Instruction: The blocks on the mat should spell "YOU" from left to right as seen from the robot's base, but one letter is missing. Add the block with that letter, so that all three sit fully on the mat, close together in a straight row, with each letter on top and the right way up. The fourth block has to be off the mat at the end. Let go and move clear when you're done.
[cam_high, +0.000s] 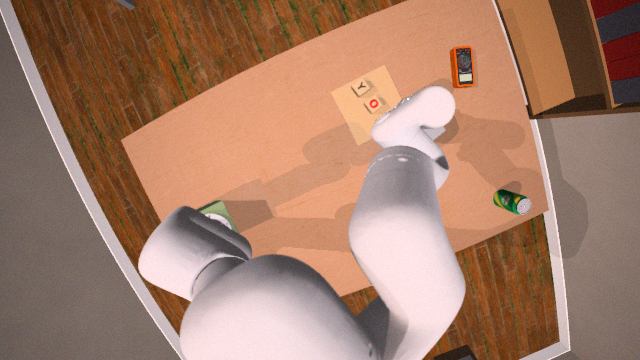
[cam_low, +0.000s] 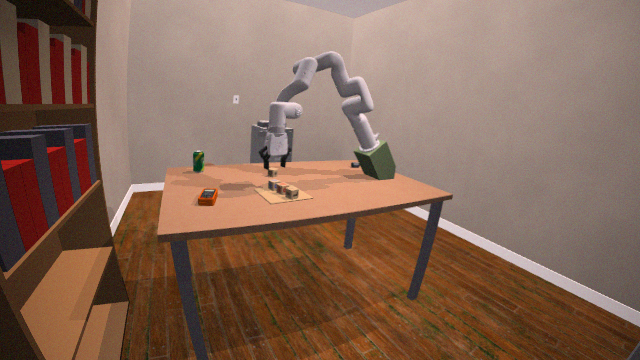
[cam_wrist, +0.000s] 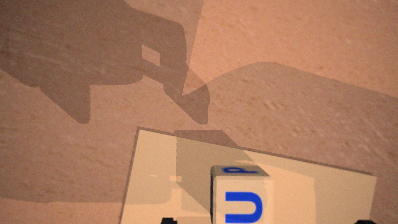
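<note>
Now: the tan mat 10 mm behind my hand, 70 mm to the left of it and 110 mm below it. The rest, counted from my hand: orange multimeter: 320 mm ahead, 20 mm to the left, 100 mm below; green soda can: 250 mm ahead, 470 mm to the right, 50 mm below.
</note>
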